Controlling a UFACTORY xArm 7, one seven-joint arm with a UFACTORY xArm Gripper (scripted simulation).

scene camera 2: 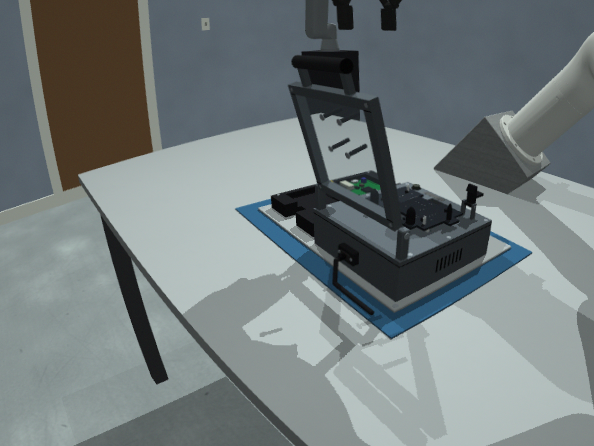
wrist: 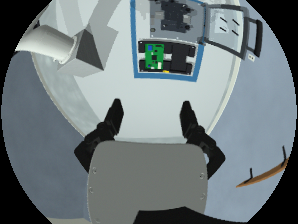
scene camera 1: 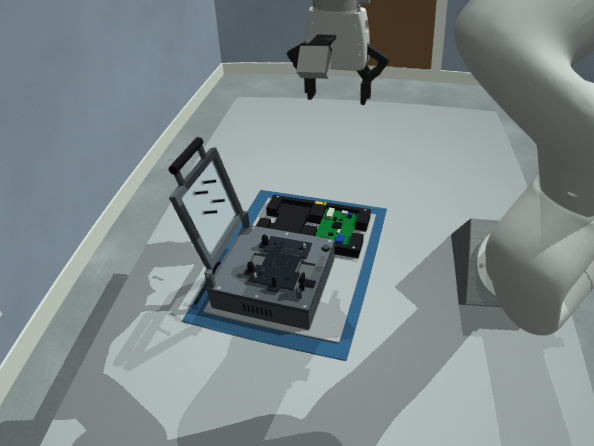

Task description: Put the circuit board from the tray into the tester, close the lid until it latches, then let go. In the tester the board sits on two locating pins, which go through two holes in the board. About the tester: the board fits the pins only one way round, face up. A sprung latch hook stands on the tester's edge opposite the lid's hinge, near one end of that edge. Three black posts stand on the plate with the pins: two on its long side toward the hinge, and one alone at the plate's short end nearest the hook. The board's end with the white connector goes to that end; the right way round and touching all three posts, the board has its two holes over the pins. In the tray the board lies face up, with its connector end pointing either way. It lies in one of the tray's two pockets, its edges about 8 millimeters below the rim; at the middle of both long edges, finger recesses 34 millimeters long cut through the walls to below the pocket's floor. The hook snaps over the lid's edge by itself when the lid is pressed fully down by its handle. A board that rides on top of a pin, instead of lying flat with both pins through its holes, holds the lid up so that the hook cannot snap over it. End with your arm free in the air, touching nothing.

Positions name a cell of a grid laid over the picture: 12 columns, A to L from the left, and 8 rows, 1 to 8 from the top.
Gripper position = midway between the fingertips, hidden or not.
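The gripper (scene camera 1: G2) (wrist: G4) is visible in both scene camera 1 and the wrist view. A green circuit board (scene camera 1: G5) is part of the scene as well, and so is a lid (scene camera 2: G3), which the wrist view (wrist: J2) and scene camera 1 (scene camera 1: E5) show too.
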